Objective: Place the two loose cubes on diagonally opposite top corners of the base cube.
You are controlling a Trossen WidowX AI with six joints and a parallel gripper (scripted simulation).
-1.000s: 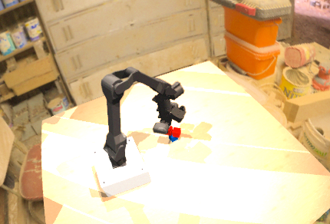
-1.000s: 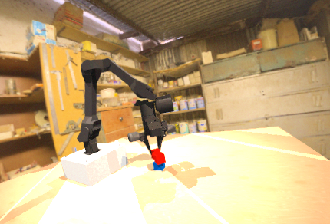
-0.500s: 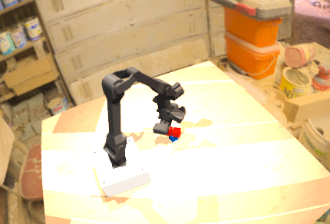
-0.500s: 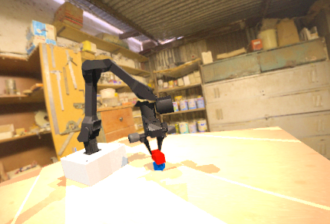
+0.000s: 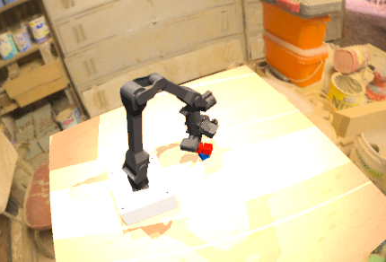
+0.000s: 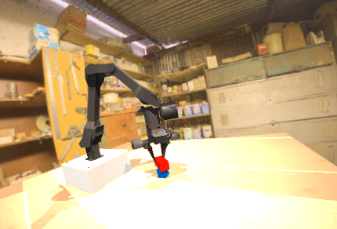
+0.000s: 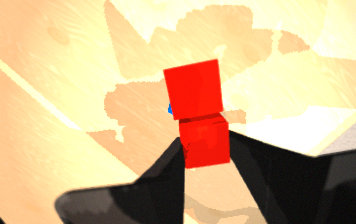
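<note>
The red cube is 30 mm ahead of my gripper tip and 20 mm to the right of it. From my gripper tip the other things lie so: blue cube (20 mm ahead, 10 mm to the right, 40 mm below).
</note>
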